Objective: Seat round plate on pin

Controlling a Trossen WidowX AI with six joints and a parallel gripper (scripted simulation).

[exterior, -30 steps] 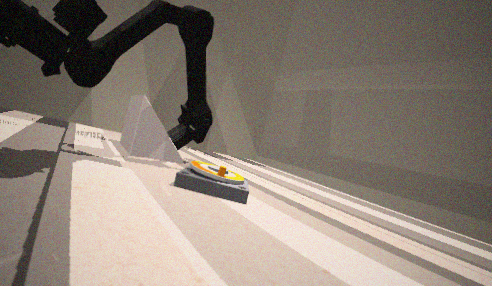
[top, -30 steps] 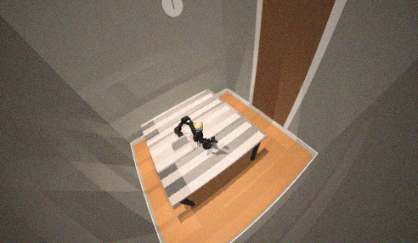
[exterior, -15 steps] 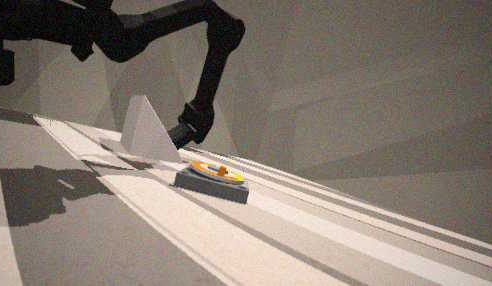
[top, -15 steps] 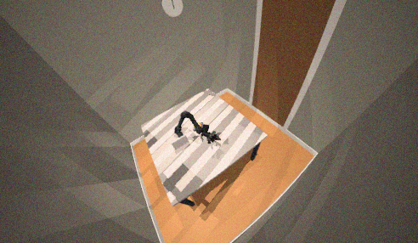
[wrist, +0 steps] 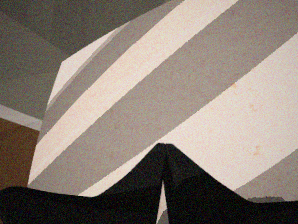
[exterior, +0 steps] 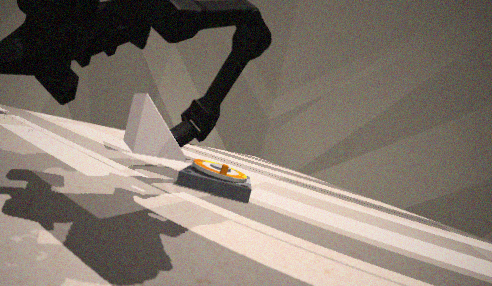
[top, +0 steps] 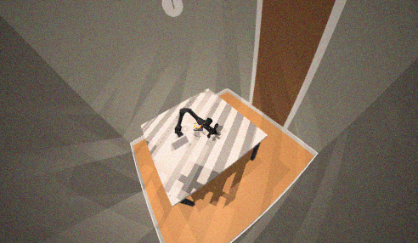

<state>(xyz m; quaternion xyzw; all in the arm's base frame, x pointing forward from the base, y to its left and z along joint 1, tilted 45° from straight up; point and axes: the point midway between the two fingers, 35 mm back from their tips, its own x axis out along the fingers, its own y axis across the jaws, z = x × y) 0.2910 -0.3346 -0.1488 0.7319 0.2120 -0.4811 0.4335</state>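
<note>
Now: gripper tip 35 cm to the right of the square base, 9 cm above it and 6 cm past it.
</note>
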